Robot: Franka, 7 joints.
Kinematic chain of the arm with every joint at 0, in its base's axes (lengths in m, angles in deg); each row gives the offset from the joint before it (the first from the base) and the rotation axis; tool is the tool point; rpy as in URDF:
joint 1: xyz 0 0 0.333 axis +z
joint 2: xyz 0 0 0 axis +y
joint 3: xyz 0 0 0.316 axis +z
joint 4: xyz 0.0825 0 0 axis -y
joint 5: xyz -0.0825 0 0.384 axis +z
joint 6: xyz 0 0 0 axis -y
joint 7: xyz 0.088 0 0 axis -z
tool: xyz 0 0 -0.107 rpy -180 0 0
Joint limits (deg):
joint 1: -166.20..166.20
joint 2: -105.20..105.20
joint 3: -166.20..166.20
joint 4: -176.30..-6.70
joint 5: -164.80..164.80
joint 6: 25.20..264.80
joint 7: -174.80..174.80
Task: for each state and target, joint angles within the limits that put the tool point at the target. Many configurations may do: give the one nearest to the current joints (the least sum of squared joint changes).
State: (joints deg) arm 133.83 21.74 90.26 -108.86 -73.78 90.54 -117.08
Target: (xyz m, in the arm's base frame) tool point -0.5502 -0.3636 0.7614
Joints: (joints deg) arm 161.86 35.11 86.63 -66.81 -83.21 115.54 -117.08
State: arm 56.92 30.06 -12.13 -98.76 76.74 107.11 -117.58
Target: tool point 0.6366 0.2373 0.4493
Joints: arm 39.36 22.11 -28.22 -93.79 77.04 110.92 -117.58
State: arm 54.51 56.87 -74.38 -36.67 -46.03 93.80 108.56
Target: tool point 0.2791 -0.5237 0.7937
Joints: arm -1.10 36.69 -87.63 -64.65 -45.51 99.58 108.56
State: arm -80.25 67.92 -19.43 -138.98 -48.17 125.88 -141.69
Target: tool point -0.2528 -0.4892 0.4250
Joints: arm -86.60 0.96 -26.42 -120.06 -49.04 116.85 -141.69
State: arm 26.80 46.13 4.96 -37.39 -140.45 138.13 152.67
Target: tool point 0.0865 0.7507 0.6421
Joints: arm 64.74 34.97 28.82 -55.59 -140.32 150.17 152.67
